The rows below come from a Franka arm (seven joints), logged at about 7 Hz.
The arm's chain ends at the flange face. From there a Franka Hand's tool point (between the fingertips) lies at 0.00 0.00 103.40 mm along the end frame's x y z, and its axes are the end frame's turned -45 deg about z.
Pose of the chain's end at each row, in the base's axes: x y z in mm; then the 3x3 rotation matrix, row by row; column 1 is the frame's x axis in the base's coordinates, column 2 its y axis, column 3 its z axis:
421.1, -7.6, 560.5; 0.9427, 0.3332, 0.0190; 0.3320, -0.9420, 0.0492; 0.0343, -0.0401, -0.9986
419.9, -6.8, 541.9; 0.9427, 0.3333, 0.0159; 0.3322, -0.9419, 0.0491; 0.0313, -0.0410, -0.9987
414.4, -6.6, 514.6; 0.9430, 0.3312, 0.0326; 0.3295, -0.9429, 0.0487; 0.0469, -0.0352, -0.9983
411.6, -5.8, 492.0; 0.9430, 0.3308, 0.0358; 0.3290, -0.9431, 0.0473; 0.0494, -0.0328, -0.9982
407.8, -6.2, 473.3; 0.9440, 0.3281, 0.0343; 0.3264, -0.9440, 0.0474; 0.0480, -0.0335, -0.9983
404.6, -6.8, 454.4; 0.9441, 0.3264, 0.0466; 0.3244, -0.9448, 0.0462; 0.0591, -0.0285, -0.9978
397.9, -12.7, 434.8; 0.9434, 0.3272, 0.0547; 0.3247, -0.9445, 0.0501; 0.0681, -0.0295, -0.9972
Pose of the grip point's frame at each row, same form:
423.1, -2.5, 457.2; 0.4310, 0.9022, 0.0190; 0.9009, -0.4313, 0.0492; 0.0526, -0.0041, -0.9986
421.5, -1.7, 438.6; 0.4309, 0.9023, 0.0159; 0.9009, -0.4311, 0.0491; 0.0511, -0.0069, -0.9987
417.8, -1.6, 411.4; 0.4326, 0.9010, 0.0326; 0.8997, -0.4337, 0.0487; 0.0581, 0.0083, -0.9983
415.3, -0.9, 388.8; 0.4329, 0.9007, 0.0358; 0.8995, -0.4342, 0.0473; 0.0581, 0.0117, -0.9982
411.3, -1.3, 370.1; 0.4355, 0.8995, 0.0343; 0.8983, -0.4367, 0.0474; 0.0576, 0.0103, -0.9983
409.4, -2.0, 351.2; 0.4368, 0.8984, 0.0466; 0.8975, -0.4387, 0.0462; 0.0619, 0.0216, -0.9978
403.6, -7.5, 331.7; 0.4357, 0.8984, 0.0547; 0.8975, -0.4383, 0.0501; 0.0690, 0.0273, -0.9972

